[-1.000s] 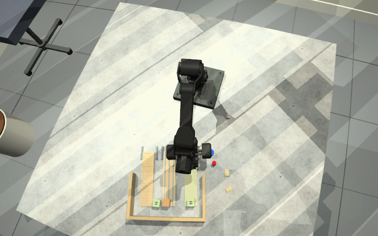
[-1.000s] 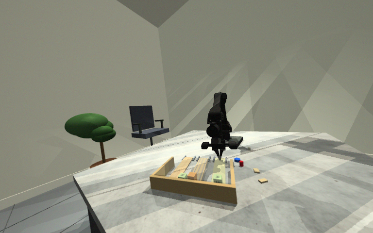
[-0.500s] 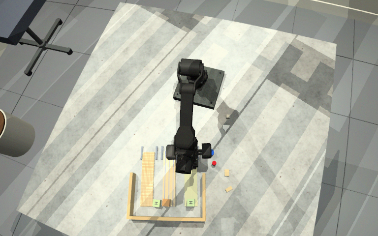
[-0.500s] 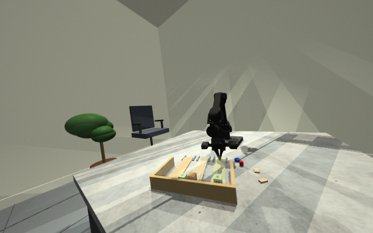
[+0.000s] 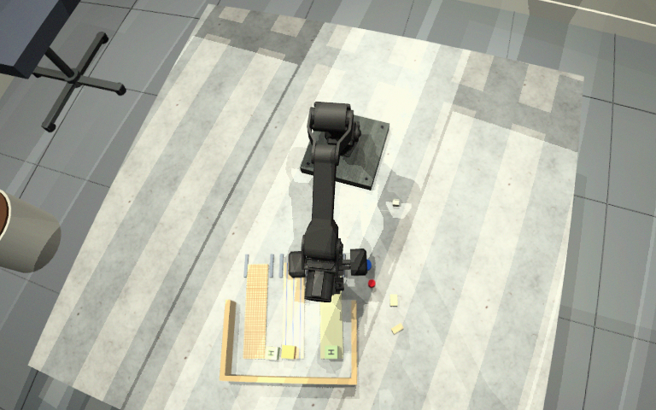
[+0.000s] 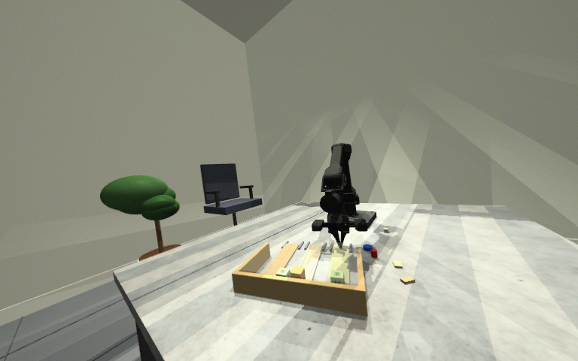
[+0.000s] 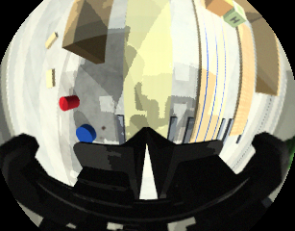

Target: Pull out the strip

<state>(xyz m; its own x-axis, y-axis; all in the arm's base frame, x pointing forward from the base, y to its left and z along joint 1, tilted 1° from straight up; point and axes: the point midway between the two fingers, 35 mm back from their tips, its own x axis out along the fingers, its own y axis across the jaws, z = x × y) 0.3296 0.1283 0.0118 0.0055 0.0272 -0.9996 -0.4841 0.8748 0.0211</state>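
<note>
My gripper tip is 8 cm short of the pale yellow strip and 4 cm to the right of it. From my gripper tip the other things lie so: red cylinder (11 cm to the left, 2 cm behind, 1 cm above); then blue disc (7 cm to the left, 5 cm behind).
</note>
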